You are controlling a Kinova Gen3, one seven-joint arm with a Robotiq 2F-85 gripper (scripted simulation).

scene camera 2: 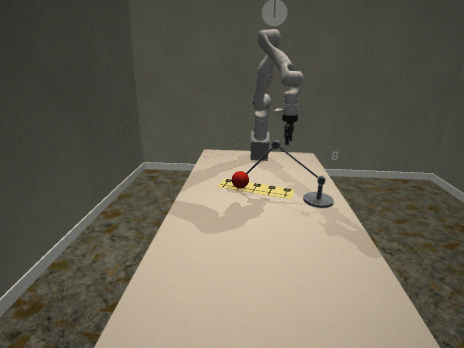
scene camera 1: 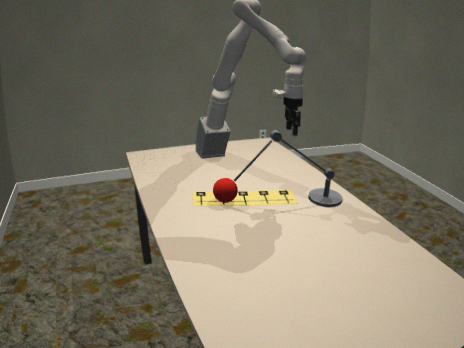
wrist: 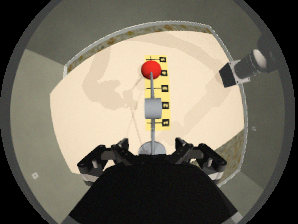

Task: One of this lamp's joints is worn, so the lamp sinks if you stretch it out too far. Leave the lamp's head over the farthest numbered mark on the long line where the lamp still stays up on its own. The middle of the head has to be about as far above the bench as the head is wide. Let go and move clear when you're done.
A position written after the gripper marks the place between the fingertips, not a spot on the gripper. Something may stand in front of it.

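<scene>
The gripper (wrist: 151, 143) appears together with a yellow strip (wrist: 161, 85).
</scene>
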